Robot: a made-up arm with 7 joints. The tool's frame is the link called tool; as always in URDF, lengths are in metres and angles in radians. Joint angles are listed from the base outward. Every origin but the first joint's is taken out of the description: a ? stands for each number. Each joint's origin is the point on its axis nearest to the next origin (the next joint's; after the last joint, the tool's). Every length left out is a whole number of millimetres.
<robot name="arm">
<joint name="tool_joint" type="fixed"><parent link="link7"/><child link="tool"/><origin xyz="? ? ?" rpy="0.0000 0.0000 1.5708"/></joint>
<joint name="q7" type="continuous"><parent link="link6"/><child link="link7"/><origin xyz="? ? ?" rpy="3.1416 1.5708 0.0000"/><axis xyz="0 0 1"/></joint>
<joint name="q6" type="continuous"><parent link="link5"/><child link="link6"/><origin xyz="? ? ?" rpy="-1.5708 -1.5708 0.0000"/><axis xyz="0 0 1"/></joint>
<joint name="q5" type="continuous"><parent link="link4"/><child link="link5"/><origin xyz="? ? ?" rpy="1.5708 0.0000 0.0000"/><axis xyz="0 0 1"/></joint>
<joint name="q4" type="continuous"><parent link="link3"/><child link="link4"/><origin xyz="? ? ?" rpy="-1.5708 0.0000 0.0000"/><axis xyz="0 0 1"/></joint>
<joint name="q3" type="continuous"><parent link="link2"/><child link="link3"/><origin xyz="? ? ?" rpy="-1.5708 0.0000 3.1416"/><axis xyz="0 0 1"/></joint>
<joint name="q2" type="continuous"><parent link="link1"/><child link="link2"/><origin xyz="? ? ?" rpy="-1.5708 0.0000 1.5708"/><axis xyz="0 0 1"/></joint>
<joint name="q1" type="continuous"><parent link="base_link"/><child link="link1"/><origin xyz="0.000 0.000 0.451" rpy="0.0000 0.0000 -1.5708"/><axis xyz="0 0 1"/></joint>
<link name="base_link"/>
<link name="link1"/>
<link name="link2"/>
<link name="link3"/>
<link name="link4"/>
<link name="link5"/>
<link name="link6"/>
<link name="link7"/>
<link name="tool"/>
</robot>
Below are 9 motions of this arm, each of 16 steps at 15 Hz.
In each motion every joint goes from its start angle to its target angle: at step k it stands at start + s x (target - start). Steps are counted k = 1, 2, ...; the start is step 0. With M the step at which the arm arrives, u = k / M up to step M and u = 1 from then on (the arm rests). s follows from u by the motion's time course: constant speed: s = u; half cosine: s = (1 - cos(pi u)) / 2; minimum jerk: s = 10 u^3 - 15 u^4 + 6 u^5.
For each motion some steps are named. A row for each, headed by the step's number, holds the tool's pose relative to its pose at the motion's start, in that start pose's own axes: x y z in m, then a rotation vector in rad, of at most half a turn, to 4 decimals.
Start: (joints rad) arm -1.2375 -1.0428 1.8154 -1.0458 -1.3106 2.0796 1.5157
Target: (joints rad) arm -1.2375 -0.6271 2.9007 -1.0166 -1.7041 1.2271 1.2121
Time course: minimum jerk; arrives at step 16
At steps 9, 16:
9: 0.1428 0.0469 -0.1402 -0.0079 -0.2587 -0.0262
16: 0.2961 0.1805 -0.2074 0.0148 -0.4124 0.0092

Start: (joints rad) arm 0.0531 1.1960 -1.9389 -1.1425 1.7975 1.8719 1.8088
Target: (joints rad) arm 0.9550 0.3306 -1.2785 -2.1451 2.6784 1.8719 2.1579
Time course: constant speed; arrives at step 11
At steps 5, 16:
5: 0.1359 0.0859 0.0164 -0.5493 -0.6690 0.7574
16: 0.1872 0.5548 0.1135 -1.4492 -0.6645 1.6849

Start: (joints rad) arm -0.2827 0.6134 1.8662 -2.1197 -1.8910 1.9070 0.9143
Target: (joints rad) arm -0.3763 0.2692 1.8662 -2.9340 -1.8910 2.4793 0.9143
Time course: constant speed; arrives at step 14
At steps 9, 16:
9: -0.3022 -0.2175 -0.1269 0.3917 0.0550 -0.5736
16: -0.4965 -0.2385 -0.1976 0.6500 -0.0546 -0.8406

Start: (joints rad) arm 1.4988 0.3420 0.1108 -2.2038 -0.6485 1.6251 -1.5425
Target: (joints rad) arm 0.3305 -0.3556 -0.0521 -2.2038 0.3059 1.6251 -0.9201
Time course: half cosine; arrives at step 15
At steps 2, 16:
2: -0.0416 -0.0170 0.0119 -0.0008 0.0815 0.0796
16: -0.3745 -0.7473 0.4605 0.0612 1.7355 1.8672

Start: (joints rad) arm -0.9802 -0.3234 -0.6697 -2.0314 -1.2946 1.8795 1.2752
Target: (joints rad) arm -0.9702 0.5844 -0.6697 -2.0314 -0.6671 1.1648 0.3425
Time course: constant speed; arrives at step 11
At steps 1, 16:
1: -0.0271 -0.0443 0.0185 -0.0909 -0.0591 -0.1349
16: -0.4246 -0.2493 0.2784 -0.9516 -1.0115 -1.2698

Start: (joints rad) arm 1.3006 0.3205 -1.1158 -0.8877 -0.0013 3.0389 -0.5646
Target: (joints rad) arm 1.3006 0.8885 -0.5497 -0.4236 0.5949 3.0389 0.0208
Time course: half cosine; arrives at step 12
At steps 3, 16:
3: 0.0506 -0.0750 0.0001 0.0923 0.0803 0.1602
16: 0.1688 -0.4807 -0.0538 0.7935 0.0652 1.2313

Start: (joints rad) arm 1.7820 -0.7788 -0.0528 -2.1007 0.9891 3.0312 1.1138
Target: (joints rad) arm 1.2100 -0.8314 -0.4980 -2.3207 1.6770 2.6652 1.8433
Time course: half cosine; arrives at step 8
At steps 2, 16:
2: 0.0728 -0.0088 -0.0199 0.0229 0.0854 0.2329
16: 0.3701 0.0397 -0.3100 0.5905 0.0641 1.5525

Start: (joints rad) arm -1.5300 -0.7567 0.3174 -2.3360 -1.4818 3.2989 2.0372
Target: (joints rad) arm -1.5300 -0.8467 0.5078 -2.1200 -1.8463 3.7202 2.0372
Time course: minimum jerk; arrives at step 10
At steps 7, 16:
7: -0.0101 -0.0985 -0.1115 0.4369 -0.1022 -0.4905
16: -0.0125 -0.1134 -0.1339 0.5052 -0.1314 -0.5912

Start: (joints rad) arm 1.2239 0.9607 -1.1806 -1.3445 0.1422 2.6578 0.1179
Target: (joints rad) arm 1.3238 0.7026 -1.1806 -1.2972 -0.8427 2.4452 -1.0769
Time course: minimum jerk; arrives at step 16
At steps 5, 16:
5: 0.0161 -0.0022 -0.0298 -0.0635 0.0019 -0.3381
16: 0.0539 0.0263 -0.1455 -0.4788 -0.2392 -1.7653

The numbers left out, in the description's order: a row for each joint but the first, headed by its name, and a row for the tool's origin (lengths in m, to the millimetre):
tool: 0.000 0.000 0.000
q7: 0.000 -0.138 0.000
q6: 0.000 0.000 0.000
q5: 0.122 -0.569 0.000
q4: -0.056 0.000 0.000
q3: 0.000 -0.452 0.000
q2: 0.000 0.000 0.000

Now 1 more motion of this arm.
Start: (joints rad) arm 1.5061 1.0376 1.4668 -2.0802 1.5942 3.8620 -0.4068
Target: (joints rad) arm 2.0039 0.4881 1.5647 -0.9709 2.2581 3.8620 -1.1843
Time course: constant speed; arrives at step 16
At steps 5, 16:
5: -0.0731 -0.1467 -0.0928 0.1910 0.0151 -0.0981
16: -0.3318 -0.2729 -0.4738 0.7444 -0.2541 -0.3421

